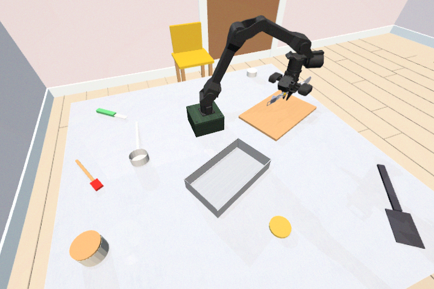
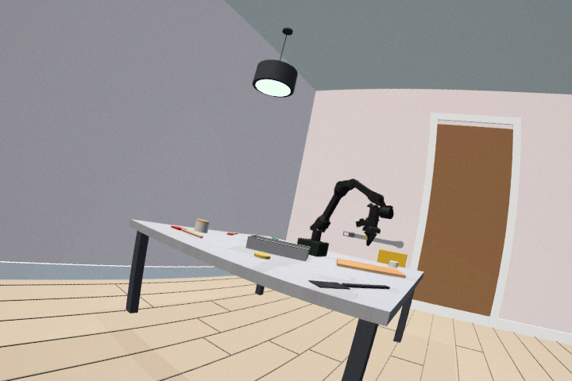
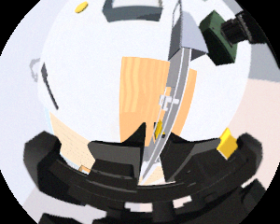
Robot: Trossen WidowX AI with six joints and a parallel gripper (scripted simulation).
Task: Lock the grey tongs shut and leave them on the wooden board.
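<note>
Now: the wooden board 120 mm below my gripper tip, 50 mm behind it and 20 mm to the left of it. Also, from my gripper tip: roasting tin: 400 mm to the right, 210 mm ahead, 100 mm below; white cup: 460 mm behind, 110 mm to the left, 110 mm below; black spatula: 560 mm ahead, 120 mm below, 80 mm to the left.
</note>
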